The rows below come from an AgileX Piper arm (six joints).
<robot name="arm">
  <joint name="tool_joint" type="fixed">
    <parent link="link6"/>
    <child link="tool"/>
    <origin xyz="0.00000 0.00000 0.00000" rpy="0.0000 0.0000 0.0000"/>
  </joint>
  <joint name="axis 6" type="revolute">
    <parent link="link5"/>
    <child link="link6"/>
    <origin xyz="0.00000 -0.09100 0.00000" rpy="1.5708 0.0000 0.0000"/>
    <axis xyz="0 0 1"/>
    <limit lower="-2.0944" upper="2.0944"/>
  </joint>
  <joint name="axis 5" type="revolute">
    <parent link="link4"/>
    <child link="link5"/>
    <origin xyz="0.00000 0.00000 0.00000" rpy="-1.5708 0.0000 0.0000"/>
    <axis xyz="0 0 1"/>
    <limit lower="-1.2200" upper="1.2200"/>
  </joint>
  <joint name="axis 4" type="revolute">
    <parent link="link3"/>
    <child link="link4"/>
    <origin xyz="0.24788 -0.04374 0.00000" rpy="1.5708 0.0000 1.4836"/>
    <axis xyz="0 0 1"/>
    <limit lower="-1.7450" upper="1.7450"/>
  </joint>
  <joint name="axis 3" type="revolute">
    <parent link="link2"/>
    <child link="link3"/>
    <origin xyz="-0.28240 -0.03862 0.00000" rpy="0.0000 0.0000 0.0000"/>
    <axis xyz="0 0 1"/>
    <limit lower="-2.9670" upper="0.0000"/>
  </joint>
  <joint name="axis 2" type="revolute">
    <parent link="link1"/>
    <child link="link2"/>
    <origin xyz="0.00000 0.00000 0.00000" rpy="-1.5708 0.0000 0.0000"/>
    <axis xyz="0 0 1"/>
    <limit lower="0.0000" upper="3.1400"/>
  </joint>
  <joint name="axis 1" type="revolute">
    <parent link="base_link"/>
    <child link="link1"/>
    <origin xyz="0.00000 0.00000 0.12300" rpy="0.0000 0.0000 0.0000"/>
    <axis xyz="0 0 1"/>
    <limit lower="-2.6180" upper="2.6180"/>
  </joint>
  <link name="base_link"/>
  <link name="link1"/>
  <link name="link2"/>
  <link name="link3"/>
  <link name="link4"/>
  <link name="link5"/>
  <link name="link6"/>
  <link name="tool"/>
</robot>
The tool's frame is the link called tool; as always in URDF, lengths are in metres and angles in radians.
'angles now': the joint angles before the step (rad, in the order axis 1, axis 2, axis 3, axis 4, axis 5, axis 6). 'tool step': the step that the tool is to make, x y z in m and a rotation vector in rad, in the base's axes. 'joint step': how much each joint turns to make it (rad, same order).
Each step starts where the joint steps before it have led.
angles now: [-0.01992 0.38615 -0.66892 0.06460 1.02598 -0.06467]
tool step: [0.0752 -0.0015 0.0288 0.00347 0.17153 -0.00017]
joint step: [0.00010 0.37787 -0.20362 -0.00007 -0.00270 0.00011]
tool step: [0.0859 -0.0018 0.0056 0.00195 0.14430 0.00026]
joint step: [-0.00029 0.35551 -0.21736 -0.00069 0.00618 -0.00032]
